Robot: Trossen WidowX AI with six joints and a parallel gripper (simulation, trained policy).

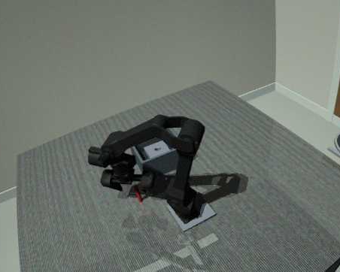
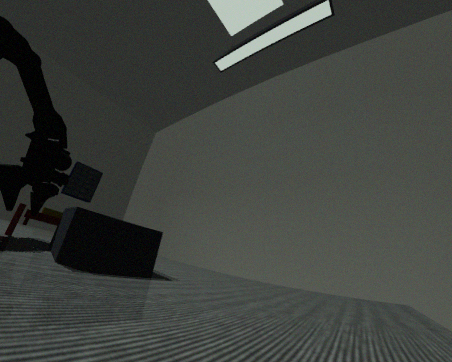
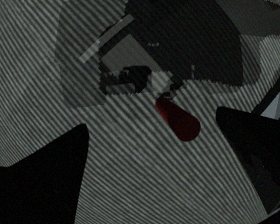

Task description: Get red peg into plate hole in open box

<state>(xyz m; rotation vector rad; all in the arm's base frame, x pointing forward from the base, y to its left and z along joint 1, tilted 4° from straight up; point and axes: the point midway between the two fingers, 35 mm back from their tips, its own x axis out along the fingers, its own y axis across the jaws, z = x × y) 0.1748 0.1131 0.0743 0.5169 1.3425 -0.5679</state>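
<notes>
Now: gripper tip 20 mm above the red peg, 10 mm to the left of it and 10 mm past it. Also, from my gripper tip: plate (190 mm to the right, 150 mm ahead, 10 mm below); then dark box (190 mm to the right, 150 mm ahead, 30 mm below).
</notes>
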